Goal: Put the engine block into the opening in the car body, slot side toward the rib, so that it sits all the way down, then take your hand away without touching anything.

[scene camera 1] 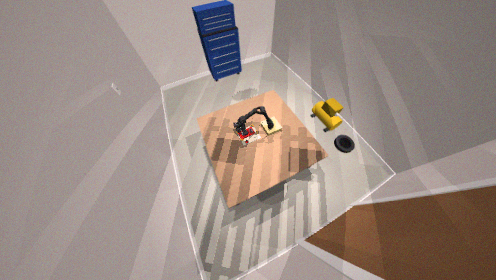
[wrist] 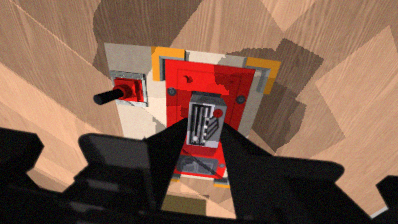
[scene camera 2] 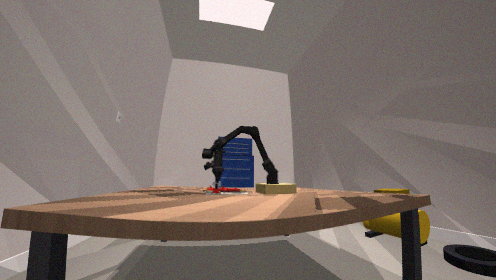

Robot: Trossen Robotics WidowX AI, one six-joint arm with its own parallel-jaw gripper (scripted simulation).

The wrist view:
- my gripper: 204,123
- grey engine block: 206,116, held by my gripper
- red car body: 183,79
